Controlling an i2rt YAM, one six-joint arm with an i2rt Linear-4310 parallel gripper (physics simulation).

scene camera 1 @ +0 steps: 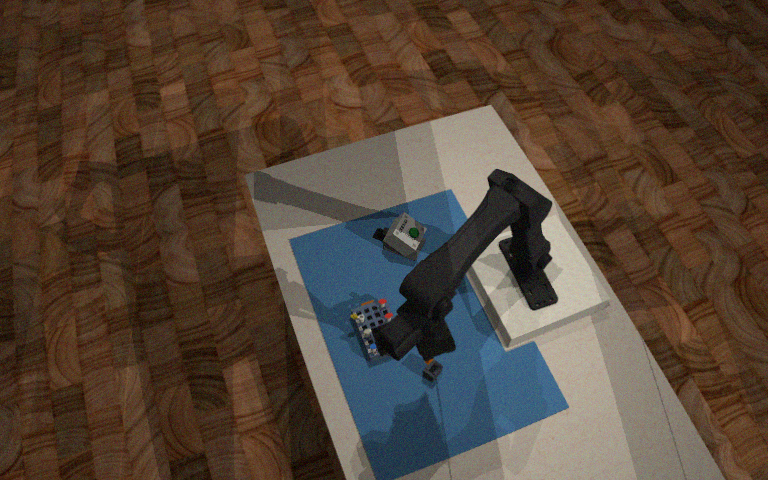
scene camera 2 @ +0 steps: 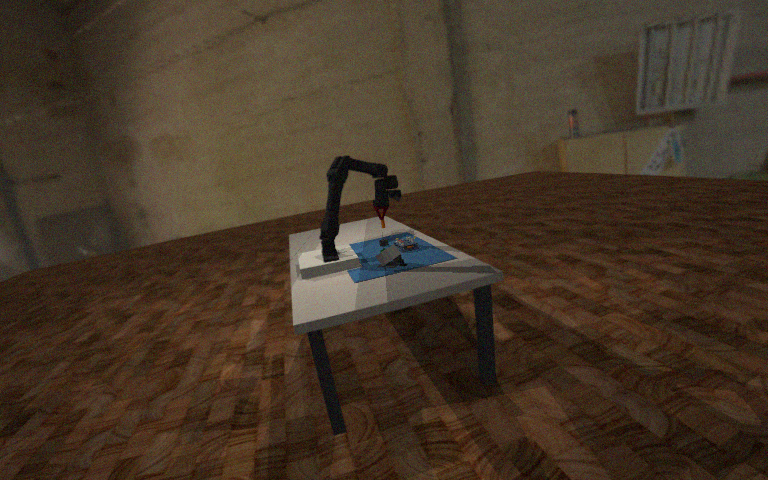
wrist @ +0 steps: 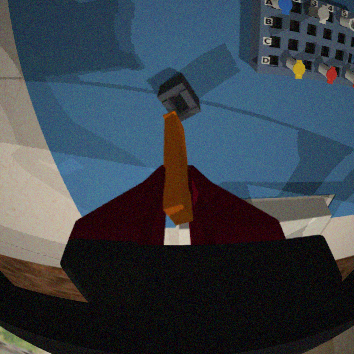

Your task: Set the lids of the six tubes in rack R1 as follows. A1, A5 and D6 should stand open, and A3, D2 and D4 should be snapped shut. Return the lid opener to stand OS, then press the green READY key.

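Places are measured from the arm's base along level axes (x ahead, y left, z up), in millimetres.
Pixels of known places: gripper, fingertip midpoint: (scene camera 1: pixel 433 349) (scene camera 2: pixel 381 219) (wrist: pixel 176 174); arm's base at its link origin: (scene camera 1: pixel 527 272) (scene camera 2: pixel 330 255).
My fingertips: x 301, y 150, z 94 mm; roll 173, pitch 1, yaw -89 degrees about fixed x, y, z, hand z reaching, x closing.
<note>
Ahead of a thing's pixels: the offset from my fingertips to its top centre. Level surfaces: height alone.
My gripper (wrist: pixel 176 174) (scene camera 2: pixel 380 209) is shut on the orange lid opener {dx +7, dy +1, dz +33 mm} (wrist: pixel 174 158) (scene camera 2: pixel 382 220) (scene camera 1: pixel 428 360) and holds it upright. The opener's lower tip hangs just above the small dark stand OS {dx -7, dy +0, dz -108 mm} (wrist: pixel 179 97) (scene camera 1: pixel 433 370) (scene camera 2: pixel 383 242), apart from its square socket. Rack R1 {dx +82, dy -138, dz -83 mm} (wrist: pixel 277 40) (scene camera 1: pixel 364 320) (scene camera 2: pixel 406 243) lies beside the stand. In the wrist view it shows tubes with a blue lid {dx +103, dy -84, dz -92 mm} (wrist: pixel 285 5), a white lid {dx +105, dy -123, dz -92 mm} (wrist: pixel 323 12), a yellow lid {dx +46, dy -107, dz -92 mm} (wrist: pixel 298 68) and a red lid {dx +48, dy -145, dz -92 mm} (wrist: pixel 331 74). The grey key box {dx -59, dy -344, dz -56 mm} (scene camera 1: pixel 397 239) (scene camera 2: pixel 389 257) carries the green READY key {dx -75, dy -329, dz -65 mm} (scene camera 1: pixel 414 232).
Everything stands on a blue mat {dz -140 mm} (scene camera 1: pixel 344 267) (wrist: pixel 105 105) on a white table {dz -143 mm} (scene camera 1: pixel 282 248) (scene camera 2: pixel 344 300). The arm's base is bolted to a raised white plate (scene camera 1: pixel 573 290). The arm hangs over the rack's right side in scene camera 1.
</note>
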